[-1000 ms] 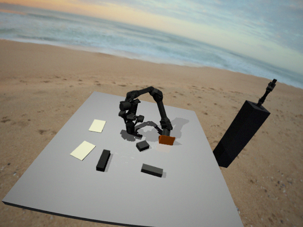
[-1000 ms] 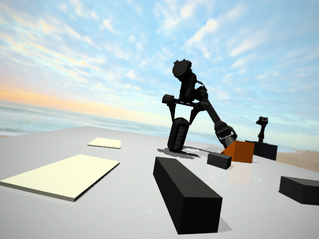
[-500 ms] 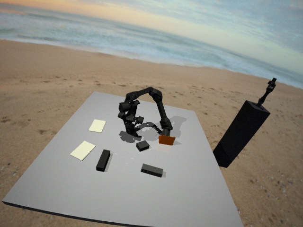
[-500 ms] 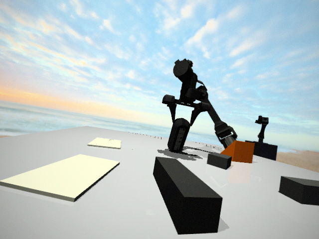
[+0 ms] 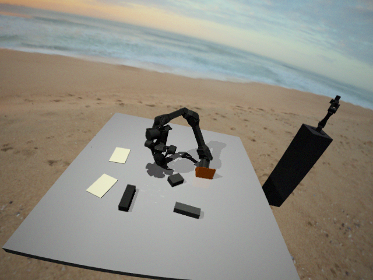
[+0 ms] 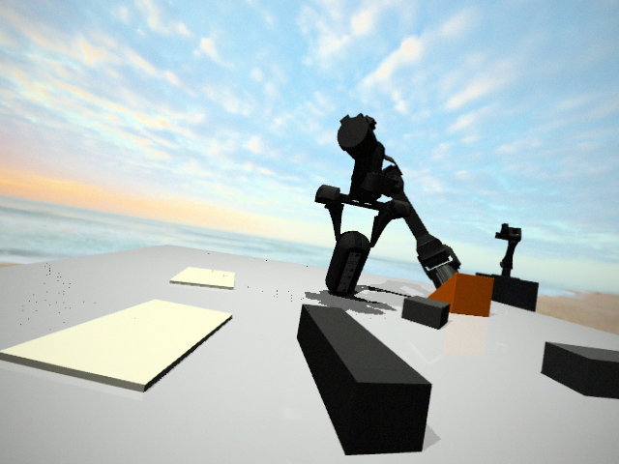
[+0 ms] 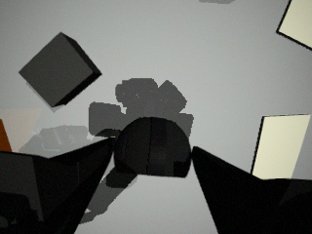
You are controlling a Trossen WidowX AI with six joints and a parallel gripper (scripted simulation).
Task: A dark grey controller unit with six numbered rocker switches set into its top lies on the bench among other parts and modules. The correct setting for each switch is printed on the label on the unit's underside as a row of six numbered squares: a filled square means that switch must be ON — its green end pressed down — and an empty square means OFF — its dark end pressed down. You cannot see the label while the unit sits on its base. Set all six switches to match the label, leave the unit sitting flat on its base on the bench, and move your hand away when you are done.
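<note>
Now: gripper tip 14 cm past the small dark block, 5 cm to the right of it and 10 cm above it. The rest, counted from my gripper tip: long black block: 8 cm ahead, 27 cm to the left, 10 cm below; grey block: 24 cm behind, 25 cm to the left, 10 cm below.
</note>
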